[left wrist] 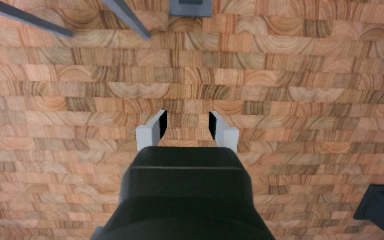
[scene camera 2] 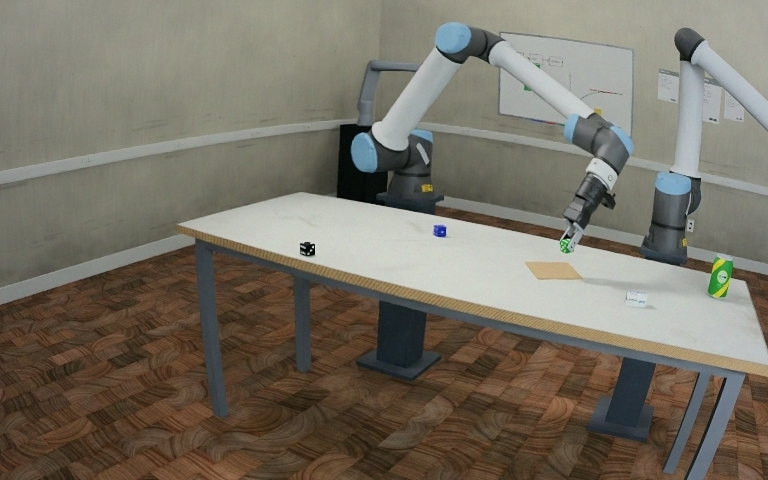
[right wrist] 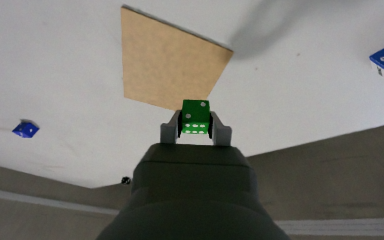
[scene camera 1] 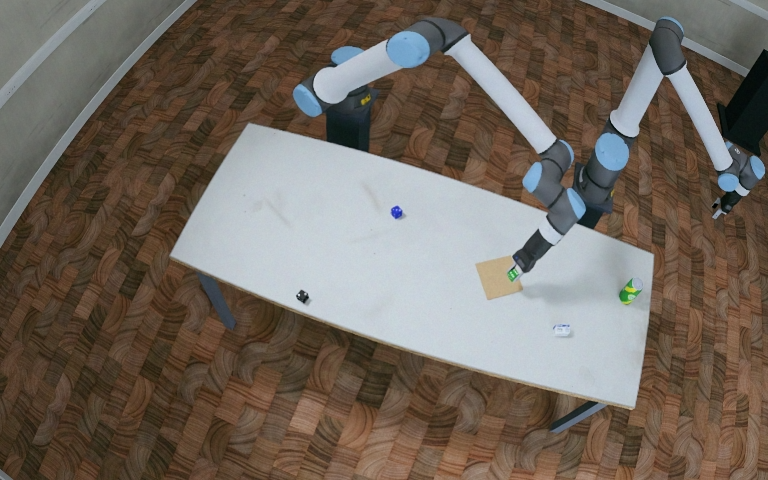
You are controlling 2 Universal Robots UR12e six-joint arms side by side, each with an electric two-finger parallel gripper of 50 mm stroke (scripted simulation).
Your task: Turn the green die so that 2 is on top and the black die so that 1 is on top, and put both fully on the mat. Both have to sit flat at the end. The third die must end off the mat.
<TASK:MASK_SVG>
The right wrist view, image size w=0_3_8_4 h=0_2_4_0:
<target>my right gripper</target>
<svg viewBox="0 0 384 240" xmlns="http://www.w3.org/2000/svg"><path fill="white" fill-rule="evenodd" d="M95 239L291 240L274 223L260 203L255 171L241 150L231 146L232 128L224 126L215 111L210 111L208 134L209 138L212 139L213 145L176 144L182 131L182 110L176 110L168 123L161 124L160 143L152 144L133 170L131 197L115 219Z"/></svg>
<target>tan mat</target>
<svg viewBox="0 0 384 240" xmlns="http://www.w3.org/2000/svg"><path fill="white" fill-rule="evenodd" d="M122 6L121 32L124 98L172 111L182 110L184 99L206 100L234 51Z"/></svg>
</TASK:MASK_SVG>
